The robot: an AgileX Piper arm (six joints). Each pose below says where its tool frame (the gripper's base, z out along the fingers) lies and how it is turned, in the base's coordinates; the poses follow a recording.
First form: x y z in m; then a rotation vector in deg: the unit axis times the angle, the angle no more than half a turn.
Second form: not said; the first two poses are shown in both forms.
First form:
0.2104 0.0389 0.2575 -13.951 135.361 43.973
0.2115 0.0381 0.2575 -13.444 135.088 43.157
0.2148 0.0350 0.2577 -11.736 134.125 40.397
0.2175 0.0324 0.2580 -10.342 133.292 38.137
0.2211 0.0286 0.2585 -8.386 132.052 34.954
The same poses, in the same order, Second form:
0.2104 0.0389 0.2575 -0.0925 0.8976 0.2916 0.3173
0.2115 0.0381 0.2575 -0.0894 0.8979 0.2868 0.3219
0.2148 0.0350 0.2577 -0.0786 0.8982 0.2705 0.3374
0.2175 0.0324 0.2580 -0.0697 0.8981 0.2570 0.3500
0.2211 0.0286 0.2585 -0.0570 0.8973 0.2375 0.3677

